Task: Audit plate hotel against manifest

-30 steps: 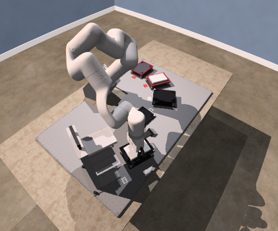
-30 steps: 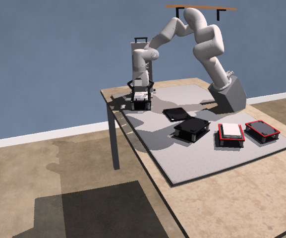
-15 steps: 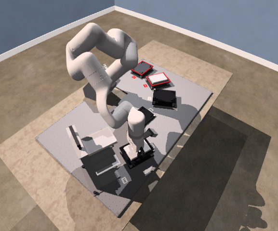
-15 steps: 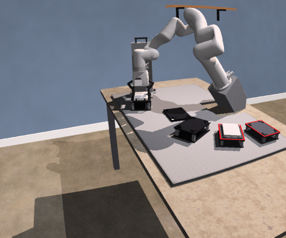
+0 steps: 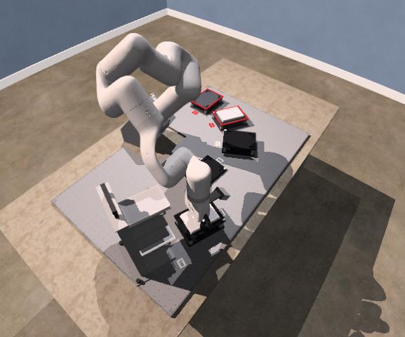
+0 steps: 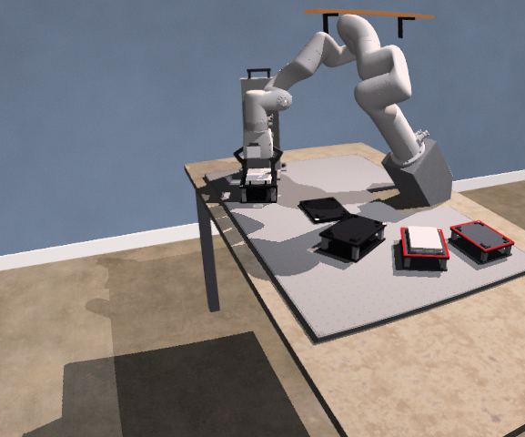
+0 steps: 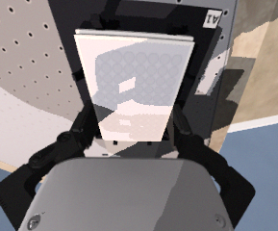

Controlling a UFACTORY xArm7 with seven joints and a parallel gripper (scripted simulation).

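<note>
The RG deck label lies 120 mm to the left of my hand, 80 mm below it and 10 mm ahead of it. Round my hand: plate hotel H1: 260 mm to the right, 110 mm above, 20 mm behind; pale plate: 180 mm to the right, 20 mm behind, 20 mm above; H1 deck label: 140 mm to the right, 90 mm ahead, 80 mm below.
</note>
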